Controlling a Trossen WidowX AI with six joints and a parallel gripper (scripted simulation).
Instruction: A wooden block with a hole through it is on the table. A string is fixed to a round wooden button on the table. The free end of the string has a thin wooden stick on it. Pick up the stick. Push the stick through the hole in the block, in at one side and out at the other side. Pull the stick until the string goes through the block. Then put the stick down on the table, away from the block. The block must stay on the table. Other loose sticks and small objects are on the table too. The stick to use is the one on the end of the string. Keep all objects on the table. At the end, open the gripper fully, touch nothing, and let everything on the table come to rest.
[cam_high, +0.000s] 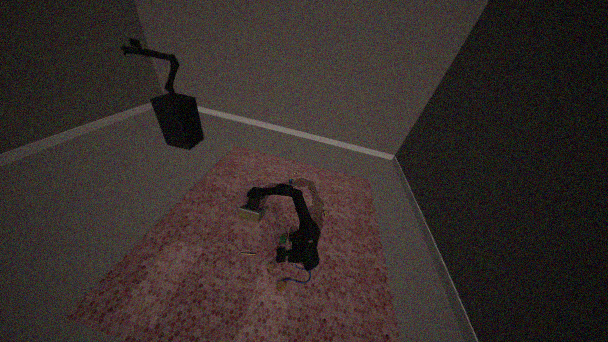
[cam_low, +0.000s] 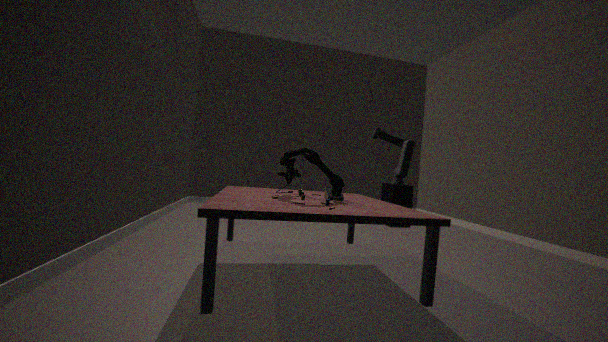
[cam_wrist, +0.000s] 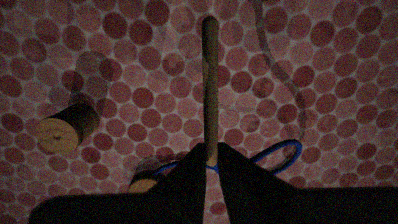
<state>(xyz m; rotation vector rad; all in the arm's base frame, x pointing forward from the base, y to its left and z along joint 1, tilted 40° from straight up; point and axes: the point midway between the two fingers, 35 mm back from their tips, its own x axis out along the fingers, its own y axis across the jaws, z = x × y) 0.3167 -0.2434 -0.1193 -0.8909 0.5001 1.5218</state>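
Now: gripper tip 4 cm past the round wooden button, 9 cm to the left of it and 6 cm above it. From my gripper tip the other things lie so: wooden spool 11 cm behind, 3 cm to the right, 5 cm below; green block 9 cm behind, 12 cm to the left, 6 cm below; thin wooden stick 1 cm to the left.
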